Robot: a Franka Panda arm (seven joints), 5 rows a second.
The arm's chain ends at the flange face. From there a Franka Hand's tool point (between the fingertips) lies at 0.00 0.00 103.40 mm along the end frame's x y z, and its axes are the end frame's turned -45 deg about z.
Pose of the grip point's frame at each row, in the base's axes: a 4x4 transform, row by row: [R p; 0 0 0 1], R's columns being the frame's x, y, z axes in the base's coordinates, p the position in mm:
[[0.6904 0.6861 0.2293 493.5], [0.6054 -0.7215 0.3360 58.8], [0.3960 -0.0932 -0.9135 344.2], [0 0 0 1]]
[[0.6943 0.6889 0.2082 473.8], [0.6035 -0.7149 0.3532 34.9], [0.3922 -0.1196 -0.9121 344.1], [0 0 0 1]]
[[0.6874 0.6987 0.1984 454.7], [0.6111 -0.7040 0.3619 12.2], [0.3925 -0.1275 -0.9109 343.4], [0 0 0 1]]
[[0.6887 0.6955 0.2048 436.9], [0.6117 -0.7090 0.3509 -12.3], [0.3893 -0.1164 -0.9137 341.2], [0 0 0 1]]
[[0.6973 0.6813 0.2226 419.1], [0.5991 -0.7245 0.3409 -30.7], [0.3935 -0.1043 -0.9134 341.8], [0 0 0 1]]
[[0.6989 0.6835 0.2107 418.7], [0.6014 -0.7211 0.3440 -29.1], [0.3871 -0.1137 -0.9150 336.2], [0 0 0 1]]
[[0.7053 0.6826 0.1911 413.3], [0.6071 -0.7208 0.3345 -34.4], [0.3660 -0.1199 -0.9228 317.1], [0 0 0 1]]
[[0.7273 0.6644 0.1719 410.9], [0.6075 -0.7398 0.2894 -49.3], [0.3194 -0.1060 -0.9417 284.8], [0 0 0 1]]
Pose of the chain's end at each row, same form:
[[0.9733 -0.0030 0.2293 469.8], [-0.0821 -0.9383 0.3360 24.1], [0.2141 -0.3459 -0.9135 438.7], [0 0 0 1]]
[[0.9781 -0.0038 0.2082 452.3], [-0.0788 -0.9322 0.3532 -1.6], [0.1928 -0.3619 -0.9121 438.4], [0 0 0 1]]
[[0.9801 0.0080 0.1984 434.2], [-0.0657 -0.9299 0.3619 -25.2], [0.1874 -0.3677 -0.9109 437.6], [0 0 0 1]]
[[0.9788 0.0048 0.2048 415.7], [-0.0688 -0.9339 0.3509 -48.6], [0.1930 -0.3576 -0.9137 435.7], [0 0 0 1]]
[[0.9748 -0.0113 0.2226 396.1], [-0.0887 -0.9359 0.3409 -65.9], [0.2045 -0.3520 -0.9134 436.2], [0 0 0 1]]
[[0.9775 -0.0109 0.2107 396.9], [-0.0846 -0.9351 0.3440 -64.7], [0.1933 -0.3541 -0.9150 430.8], [0 0 0 1]]
[[0.9814 -0.0161 0.1911 393.5], [-0.0804 -0.9390 0.3345 -69.0], [0.1740 -0.3436 -0.9228 412.5], [0 0 0 1]]
[[0.9841 -0.0445 0.1719 393.1], [-0.0936 -0.9527 0.2894 -79.2], [0.1509 -0.3008 -0.9417 382.2], [0 0 0 1]]

